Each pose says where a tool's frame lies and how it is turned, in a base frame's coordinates. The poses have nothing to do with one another.
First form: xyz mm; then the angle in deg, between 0 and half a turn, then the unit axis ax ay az.
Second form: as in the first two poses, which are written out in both.
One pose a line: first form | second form
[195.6 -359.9 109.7 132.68 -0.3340 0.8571 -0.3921] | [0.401 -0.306 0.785 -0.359 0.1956 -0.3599 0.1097]
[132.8 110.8 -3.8 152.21 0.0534 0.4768 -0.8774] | [0.240 0.052 0.463 -0.852 0.1328 0.1108 -0.0038]
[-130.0 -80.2 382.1 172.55 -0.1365 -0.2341 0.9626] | [0.065 -0.136 -0.234 0.961 -0.1300 -0.0802 0.3821]
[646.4 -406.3 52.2 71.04 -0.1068 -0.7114 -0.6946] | [0.814 -0.062 -0.413 -0.404 0.6464 -0.4063 0.0522]
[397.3 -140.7 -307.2 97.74 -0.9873 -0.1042 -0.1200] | [0.658 -0.744 -0.078 -0.090 0.3973 -0.1407 -0.3072]
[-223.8 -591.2 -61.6 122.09 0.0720 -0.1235 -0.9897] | [0.484 0.063 -0.108 -0.866 -0.2238 -0.5912 -0.0616]
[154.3 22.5 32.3 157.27 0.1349 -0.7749 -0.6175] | [0.197 0.132 -0.760 -0.605 0.1543 0.0225 0.0323]
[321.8 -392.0 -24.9 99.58 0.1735 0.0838 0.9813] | [0.646 0.132 0.064 0.749 0.3218 -0.3920 -0.0249]
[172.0 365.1 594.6 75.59 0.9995 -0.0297 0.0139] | [0.790 0.613 -0.018 0.009 0.1720 0.3651 0.5946]
